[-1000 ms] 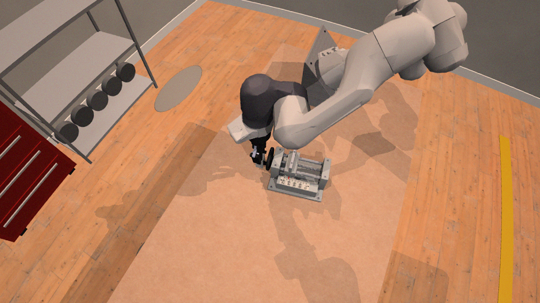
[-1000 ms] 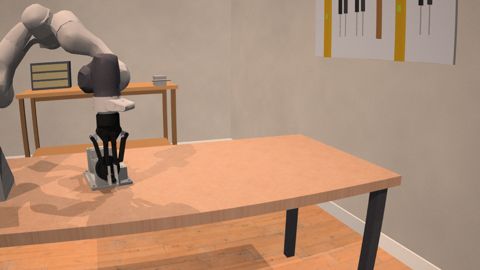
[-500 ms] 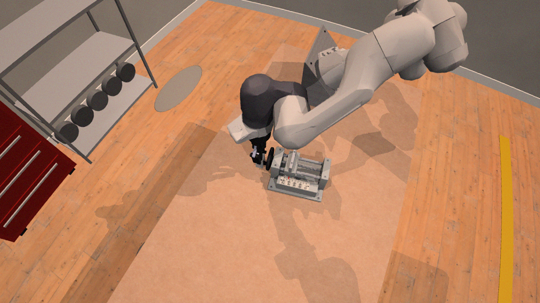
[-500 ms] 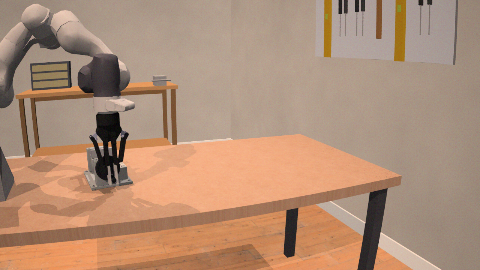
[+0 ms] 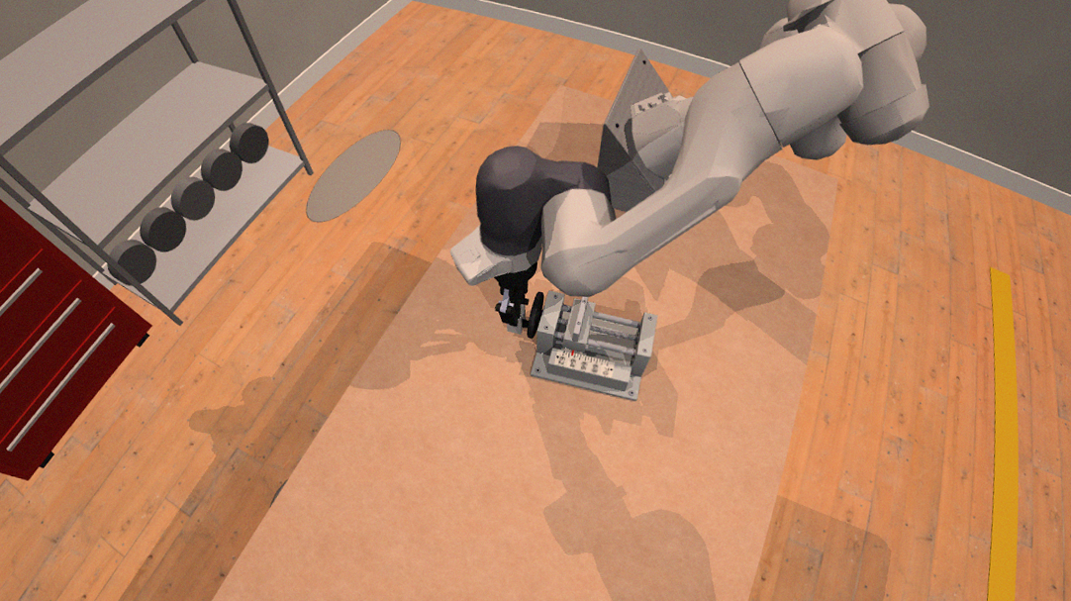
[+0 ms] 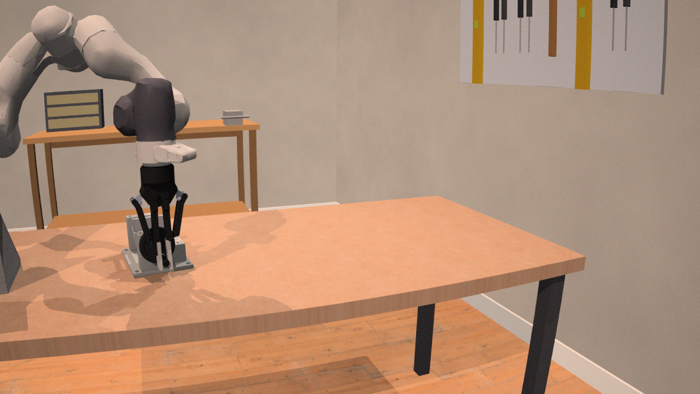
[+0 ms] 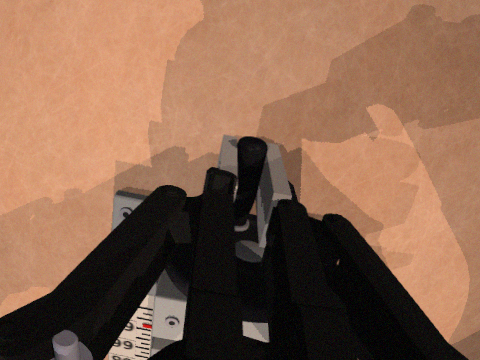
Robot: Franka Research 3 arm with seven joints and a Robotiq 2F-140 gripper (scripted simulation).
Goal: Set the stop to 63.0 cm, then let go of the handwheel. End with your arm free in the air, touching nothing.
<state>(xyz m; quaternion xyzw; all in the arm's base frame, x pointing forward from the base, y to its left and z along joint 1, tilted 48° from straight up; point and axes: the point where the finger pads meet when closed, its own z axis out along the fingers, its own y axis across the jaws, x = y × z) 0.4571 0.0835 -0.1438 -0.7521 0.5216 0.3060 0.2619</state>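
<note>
Right now the black handwheel is 2 cm to the left of my hand, 1 cm below it and 1 cm behind it. From my hand the other things lie so: sliding stop: 11 cm to the left, 3 cm behind, 3 cm above.
</note>
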